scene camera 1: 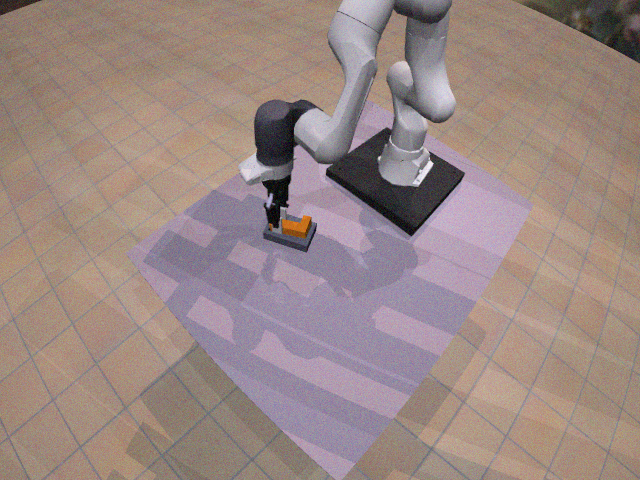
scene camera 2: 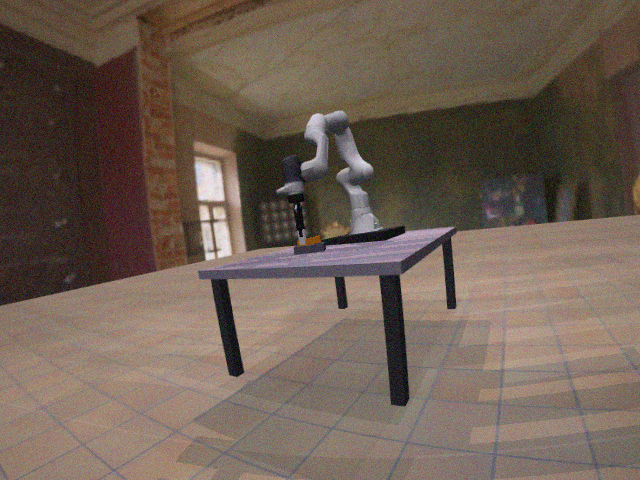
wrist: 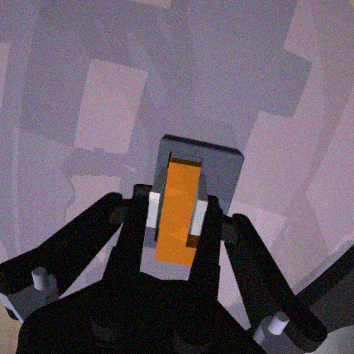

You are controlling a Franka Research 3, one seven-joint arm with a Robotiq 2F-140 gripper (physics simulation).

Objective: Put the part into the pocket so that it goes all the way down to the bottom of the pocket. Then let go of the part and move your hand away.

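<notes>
The orange part [scene camera 1: 296, 228] [scene camera 2: 313, 240] [wrist: 181, 182] is an angular block with a raised end. It sits at the pocket of the dark grey block [scene camera 1: 287, 241] [scene camera 2: 309, 249] [wrist: 223, 170], and its upper portion stands above the rim. In the wrist view a narrow stretch of pocket shows past the part's far end. My gripper [scene camera 1: 278, 222] [scene camera 2: 301, 238] [wrist: 181, 183] is shut on the part, with a light pad against each long side. The pocket's bottom is hidden, so I cannot tell how deep the part sits.
The grey block rests on the purple-grey table [scene camera 1: 330, 444] [scene camera 2: 299, 270]. The arm's black base plate [scene camera 1: 413, 206] [scene camera 2: 367, 236] stands to the right and behind the block in scene camera 1. Shadows of the arm cross the table.
</notes>
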